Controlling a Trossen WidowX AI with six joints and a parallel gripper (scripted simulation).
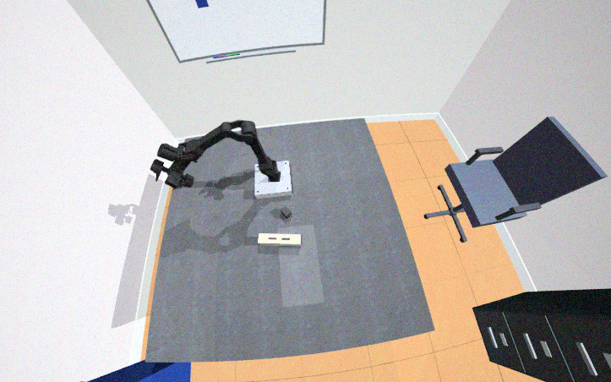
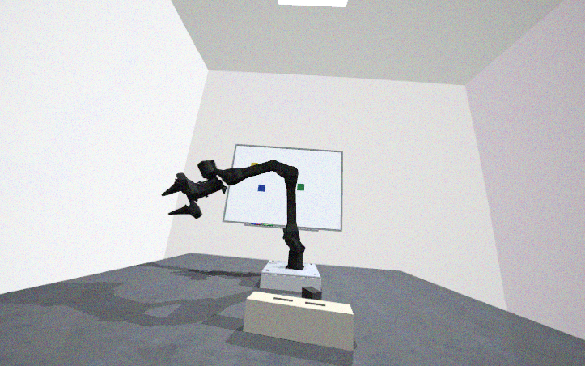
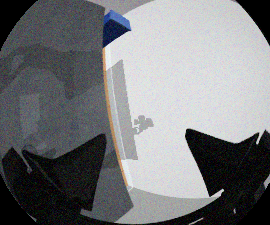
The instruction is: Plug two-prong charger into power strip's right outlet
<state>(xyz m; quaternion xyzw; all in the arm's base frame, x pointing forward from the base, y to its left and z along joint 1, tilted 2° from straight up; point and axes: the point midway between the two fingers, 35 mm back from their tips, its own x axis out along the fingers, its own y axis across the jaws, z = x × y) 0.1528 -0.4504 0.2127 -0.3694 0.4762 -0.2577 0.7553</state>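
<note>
Now: gripper tip 4 cm short of the dark two-prong charger, 56 cm to the right of it and 22 cm above it.
</note>
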